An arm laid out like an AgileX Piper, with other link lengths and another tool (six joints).
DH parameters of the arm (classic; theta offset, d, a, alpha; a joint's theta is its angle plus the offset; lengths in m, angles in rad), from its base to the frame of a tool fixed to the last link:
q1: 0 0.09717 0 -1.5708
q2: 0.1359 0 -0.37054 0
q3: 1.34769 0 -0.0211 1.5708
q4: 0 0.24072 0 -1.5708
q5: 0 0 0 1.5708
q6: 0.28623 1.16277 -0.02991 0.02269
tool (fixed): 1.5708 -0.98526 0 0
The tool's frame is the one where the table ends.
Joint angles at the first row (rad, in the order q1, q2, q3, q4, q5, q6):
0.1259, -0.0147, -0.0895, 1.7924, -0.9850, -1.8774
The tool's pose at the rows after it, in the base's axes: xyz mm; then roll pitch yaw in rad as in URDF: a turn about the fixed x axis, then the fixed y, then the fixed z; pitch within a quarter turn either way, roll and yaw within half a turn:
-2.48 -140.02 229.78 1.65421 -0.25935 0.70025
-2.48 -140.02 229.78 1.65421 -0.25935 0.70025
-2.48 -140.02 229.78 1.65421 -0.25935 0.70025
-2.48 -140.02 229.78 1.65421 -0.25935 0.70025
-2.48 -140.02 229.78 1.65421 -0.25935 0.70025
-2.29 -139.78 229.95 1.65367 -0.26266 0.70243
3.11 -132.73 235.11 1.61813 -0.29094 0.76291
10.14 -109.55 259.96 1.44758 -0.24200 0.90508
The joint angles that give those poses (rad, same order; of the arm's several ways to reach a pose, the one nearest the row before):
0.1259, -0.0147, -0.0895, 1.7924, -0.9850, -1.8774
0.1259, -0.0147, -0.0895, 1.7924, -0.9850, -1.8774
0.1259, -0.0147, -0.0895, 1.7924, -0.9850, -1.8774
0.1259, -0.0147, -0.0895, 1.7924, -0.9850, -1.8774
0.1259, -0.0147, -0.0895, 1.7924, -0.9850, -1.8774
0.1259, -0.0147, -0.0895, 1.7924, -0.9826, -1.8743
0.1259, -0.0146, -0.0829, 1.7634, -0.9215, -1.8282
0.1019, -0.0146, -0.0688, 1.5672, -0.7674, -1.7325

